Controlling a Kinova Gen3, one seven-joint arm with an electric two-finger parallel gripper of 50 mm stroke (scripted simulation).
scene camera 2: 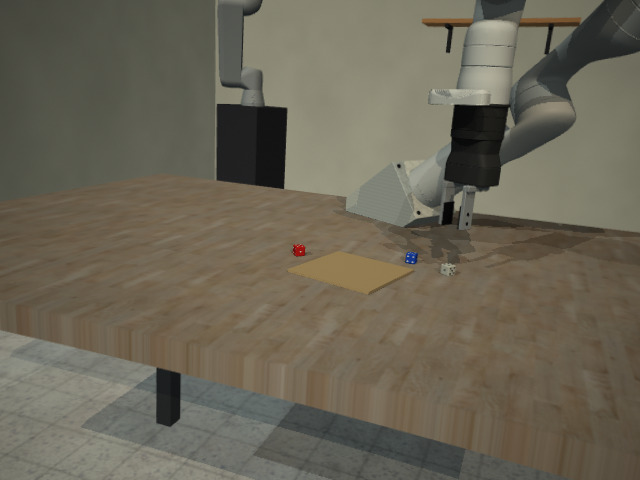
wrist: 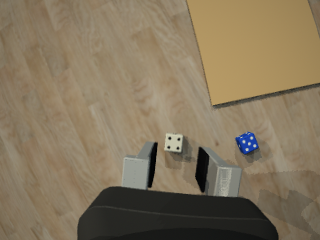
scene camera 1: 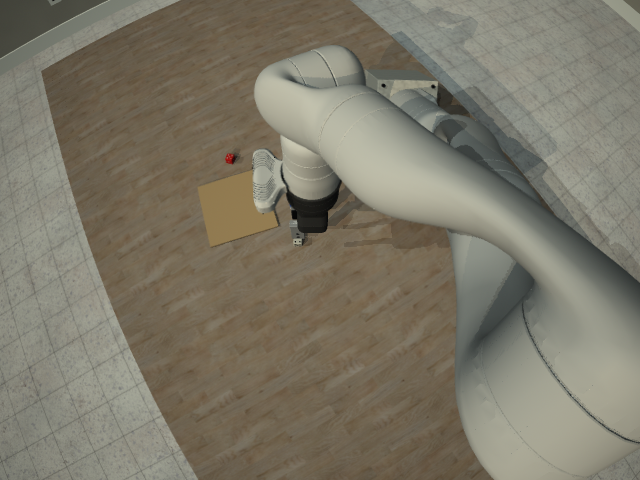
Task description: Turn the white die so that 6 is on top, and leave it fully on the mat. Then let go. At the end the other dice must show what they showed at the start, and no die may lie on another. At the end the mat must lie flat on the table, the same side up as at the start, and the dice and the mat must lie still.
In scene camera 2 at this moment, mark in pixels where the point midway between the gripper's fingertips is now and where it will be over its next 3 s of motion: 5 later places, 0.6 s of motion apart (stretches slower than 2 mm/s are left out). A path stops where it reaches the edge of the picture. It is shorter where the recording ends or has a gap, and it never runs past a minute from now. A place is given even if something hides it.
My gripper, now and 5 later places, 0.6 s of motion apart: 454,226; 453,232; 450,246; 450,257; 449,261; 449,270
